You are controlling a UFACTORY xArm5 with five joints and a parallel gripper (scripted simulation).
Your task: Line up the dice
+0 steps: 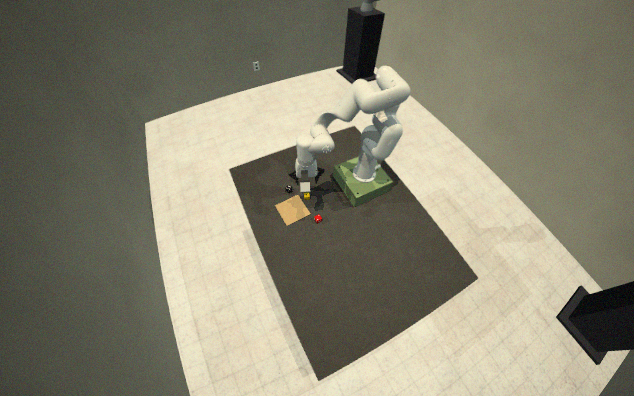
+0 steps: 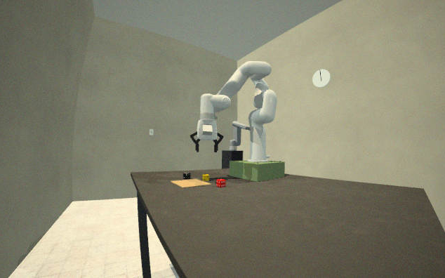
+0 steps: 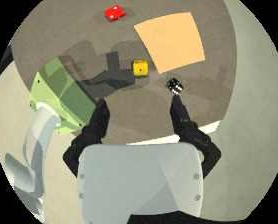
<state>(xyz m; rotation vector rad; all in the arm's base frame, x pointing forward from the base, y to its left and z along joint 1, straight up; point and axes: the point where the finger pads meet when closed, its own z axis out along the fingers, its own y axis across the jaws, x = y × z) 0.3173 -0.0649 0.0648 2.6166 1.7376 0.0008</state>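
Now: the yellow die 140 mm below my hand. The rest, counted from my hand: black die (140 mm below, 90 mm to the right, 60 mm ahead); then tan mat (150 mm below, 100 mm ahead, 30 mm to the left); then red die (150 mm to the left, 140 mm below, 20 mm ahead).
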